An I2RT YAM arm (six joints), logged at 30 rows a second.
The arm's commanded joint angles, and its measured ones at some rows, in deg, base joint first. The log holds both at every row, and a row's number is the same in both.
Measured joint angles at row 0:
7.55 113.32 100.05 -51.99 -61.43 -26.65
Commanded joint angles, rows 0 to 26:
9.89 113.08 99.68 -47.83 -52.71 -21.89
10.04 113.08 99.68 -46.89 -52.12 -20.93
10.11 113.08 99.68 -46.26 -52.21 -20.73
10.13 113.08 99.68 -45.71 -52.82 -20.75
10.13 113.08 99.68 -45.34 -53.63 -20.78
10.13 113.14 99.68 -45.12 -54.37 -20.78
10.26 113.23 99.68 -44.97 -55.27 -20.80
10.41 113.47 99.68 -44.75 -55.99 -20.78
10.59 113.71 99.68 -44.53 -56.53 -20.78
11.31 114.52 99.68 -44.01 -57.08 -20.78
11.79 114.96 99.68 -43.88 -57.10 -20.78
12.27 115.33 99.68 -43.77 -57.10 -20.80
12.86 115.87 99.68 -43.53 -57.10 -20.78
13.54 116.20 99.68 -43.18 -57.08 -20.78
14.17 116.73 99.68 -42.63 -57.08 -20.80
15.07 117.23 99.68 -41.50 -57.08 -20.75
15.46 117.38 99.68 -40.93 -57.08 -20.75
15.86 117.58 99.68 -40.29 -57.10 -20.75
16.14 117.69 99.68 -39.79 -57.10 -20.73
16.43 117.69 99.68 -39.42 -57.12 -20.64
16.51 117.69 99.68 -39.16 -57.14 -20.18
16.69 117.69 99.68 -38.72 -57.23 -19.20
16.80 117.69 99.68 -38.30 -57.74 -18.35
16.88 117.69 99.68 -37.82 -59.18 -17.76
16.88 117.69 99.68 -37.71 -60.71 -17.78
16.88 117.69 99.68 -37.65 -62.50 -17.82
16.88 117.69 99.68 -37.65 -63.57 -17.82
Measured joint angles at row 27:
16.95 117.45 99.88 -38.11 -58.46 -18.98
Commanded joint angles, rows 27 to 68:
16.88 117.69 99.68 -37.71 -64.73 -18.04
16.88 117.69 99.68 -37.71 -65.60 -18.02
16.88 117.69 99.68 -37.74 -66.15 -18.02
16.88 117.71 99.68 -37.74 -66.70 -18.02
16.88 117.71 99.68 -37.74 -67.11 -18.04
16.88 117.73 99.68 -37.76 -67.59 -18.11
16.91 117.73 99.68 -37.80 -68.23 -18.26
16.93 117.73 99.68 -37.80 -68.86 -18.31
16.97 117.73 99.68 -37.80 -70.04 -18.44
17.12 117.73 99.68 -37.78 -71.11 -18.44
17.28 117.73 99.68 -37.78 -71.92 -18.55
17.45 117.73 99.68 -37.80 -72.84 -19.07
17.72 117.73 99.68 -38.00 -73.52 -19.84
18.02 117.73 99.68 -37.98 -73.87 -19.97
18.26 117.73 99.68 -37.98 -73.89 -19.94
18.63 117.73 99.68 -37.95 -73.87 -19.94
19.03 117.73 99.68 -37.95 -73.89 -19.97
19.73 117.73 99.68 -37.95 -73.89 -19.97
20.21 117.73 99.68 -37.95 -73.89 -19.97
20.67 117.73 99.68 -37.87 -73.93 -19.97
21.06 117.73 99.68 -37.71 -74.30 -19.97
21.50 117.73 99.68 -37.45 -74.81 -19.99
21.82 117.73 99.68 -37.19 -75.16 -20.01
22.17 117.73 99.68 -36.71 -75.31 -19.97
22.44 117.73 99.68 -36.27 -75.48 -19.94
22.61 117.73 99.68 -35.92 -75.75 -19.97
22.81 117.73 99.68 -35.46 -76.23 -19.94
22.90 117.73 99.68 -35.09 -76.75 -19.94
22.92 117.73 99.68 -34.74 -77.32 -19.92
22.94 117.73 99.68 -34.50 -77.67 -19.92
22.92 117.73 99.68 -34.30 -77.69 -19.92
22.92 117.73 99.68 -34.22 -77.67 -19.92
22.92 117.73 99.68 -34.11 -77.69 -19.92
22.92 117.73 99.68 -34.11 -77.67 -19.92
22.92 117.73 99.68 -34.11 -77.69 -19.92
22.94 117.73 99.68 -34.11 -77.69 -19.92
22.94 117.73 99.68 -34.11 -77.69 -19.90
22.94 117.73 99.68 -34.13 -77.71 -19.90
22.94 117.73 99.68 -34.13 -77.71 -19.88
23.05 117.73 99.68 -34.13 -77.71 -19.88
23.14 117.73 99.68 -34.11 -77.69 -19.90
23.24 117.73 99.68 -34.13 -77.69 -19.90
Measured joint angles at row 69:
22.68 117.64 99.85 -34.28 -76.27 -19.53
